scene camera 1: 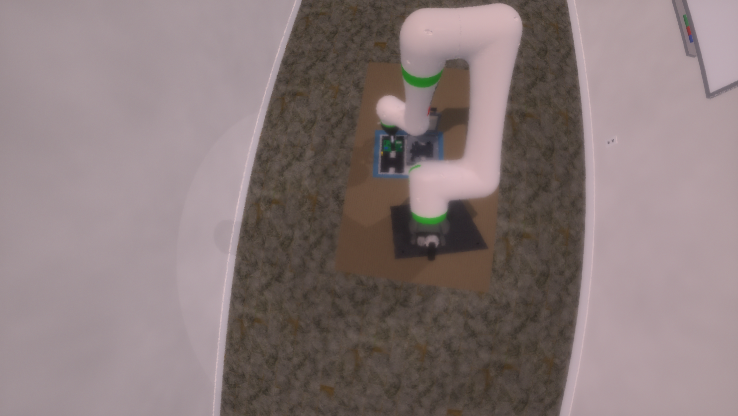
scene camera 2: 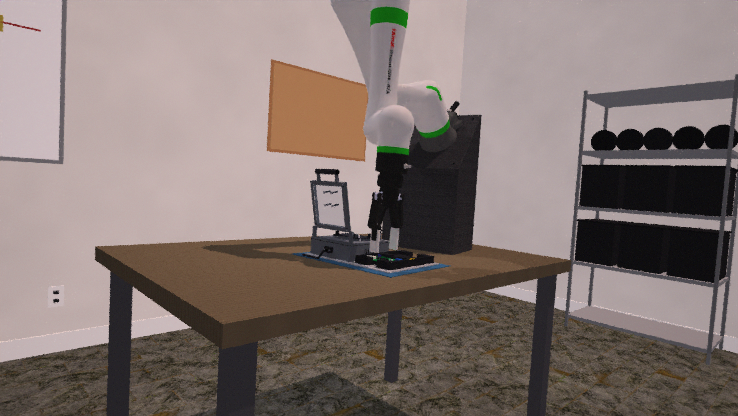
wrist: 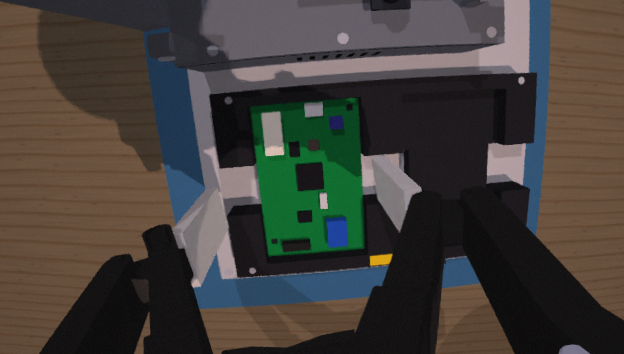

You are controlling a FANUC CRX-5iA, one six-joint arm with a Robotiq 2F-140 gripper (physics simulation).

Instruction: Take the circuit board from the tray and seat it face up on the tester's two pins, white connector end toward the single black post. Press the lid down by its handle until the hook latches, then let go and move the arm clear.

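Places are measured from the arm's base along level axes (x left, y ahead, z down), in centimetres.
Where they show: gripper, fingertip midpoint: (scene camera 2: 383, 250) (wrist: 298, 193); arm's base, origin of the base link: (scene camera 1: 428, 226) (scene camera 2: 438, 139).
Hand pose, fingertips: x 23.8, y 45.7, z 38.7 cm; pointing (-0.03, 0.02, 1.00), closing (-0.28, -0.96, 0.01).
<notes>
Things, the pixels of their top centre, and the offset from my fingertips. Level surfaces: height alone.
- green circuit board, middle of its top: (wrist: 310, 184) (scene camera 2: 385, 257) (scene camera 1: 392, 145) dx +0.0, dy -0.8, dz +2.0 cm
- black handle, middle of its top: (scene camera 2: 327, 169) dx -15.1, dy +11.5, dz -23.1 cm
- blue-edged mat, its level: dz +4.5 cm
- wooden table, its level: dz +4.7 cm
The green circuit board (wrist: 280, 190) (scene camera 1: 386, 147) lies face up in the left part of the black tray (wrist: 435, 117) (scene camera 2: 408, 263), its long white connector at the upper left in the wrist view. My gripper (wrist: 298, 193) (scene camera 2: 384, 244) is open and empty; its pale fingertips are apart, above the board's left and right sides. The grey tester (wrist: 280, 42) (scene camera 2: 348, 251) (scene camera 1: 421, 149) stands beside the tray. Its lid (scene camera 2: 330, 209) is raised upright, with the black handle (scene camera 2: 326, 171) at the top. The two pins and single post cannot be made out clearly.
Tray and tester rest on a blue-edged mat (wrist: 175, 130) (scene camera 1: 375, 162) on the wooden table (scene camera 2: 206, 289) (scene camera 1: 369, 206). A tall dark pedestal (scene camera 2: 434, 206) carries the arm behind the gripper. A shelf unit (scene camera 2: 577, 206) stands at the right.
</notes>
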